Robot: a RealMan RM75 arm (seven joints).
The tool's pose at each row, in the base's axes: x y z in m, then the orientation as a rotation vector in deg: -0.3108, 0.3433, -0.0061, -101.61, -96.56, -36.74; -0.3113, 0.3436, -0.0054, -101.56, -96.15, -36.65; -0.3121, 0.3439, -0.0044, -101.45, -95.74, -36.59; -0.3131, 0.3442, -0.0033, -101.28, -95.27, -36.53; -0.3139, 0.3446, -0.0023, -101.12, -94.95, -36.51; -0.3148, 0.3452, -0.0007, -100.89, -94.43, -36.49; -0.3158, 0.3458, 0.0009, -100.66, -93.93, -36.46; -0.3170, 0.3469, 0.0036, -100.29, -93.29, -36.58; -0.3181, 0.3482, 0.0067, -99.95, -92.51, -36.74; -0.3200, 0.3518, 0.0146, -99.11, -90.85, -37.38; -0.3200, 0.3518, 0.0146, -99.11, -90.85, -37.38; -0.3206, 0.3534, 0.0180, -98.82, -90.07, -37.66; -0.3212, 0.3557, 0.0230, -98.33, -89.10, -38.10; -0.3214, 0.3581, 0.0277, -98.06, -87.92, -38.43
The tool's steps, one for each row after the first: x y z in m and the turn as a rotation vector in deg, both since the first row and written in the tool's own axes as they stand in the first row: 0.0007, -0.0006, -0.0002, 0.16, 0.23, 0.27; 0.0015, -0.0015, -0.0007, 0.34, 0.50, 0.51; 0.0024, -0.0026, -0.0012, 0.56, 0.84, 0.77; 0.0034, -0.0035, -0.0016, 0.72, 1.10, 0.92; 0.0048, -0.0045, -0.0022, 0.97, 1.51, 1.18; 0.0063, -0.0057, -0.0028, 1.21, 1.91, 1.43; 0.0089, -0.0071, -0.0039, 1.47, 2.52, 1.68; 0.0119, -0.0085, -0.0051, 1.71, 3.21, 2.02; 0.0199, -0.0112, -0.0079, 2.09, 4.86, 2.61; 0.0199, -0.0112, -0.0079, 2.09, 4.86, 2.61; 0.0234, -0.0122, -0.0091, 2.21, 5.57, 2.94; 0.0285, -0.0133, -0.0110, 2.38, 6.56, 3.27; 0.0335, -0.0140, -0.0126, 2.51, 7.51, 3.84
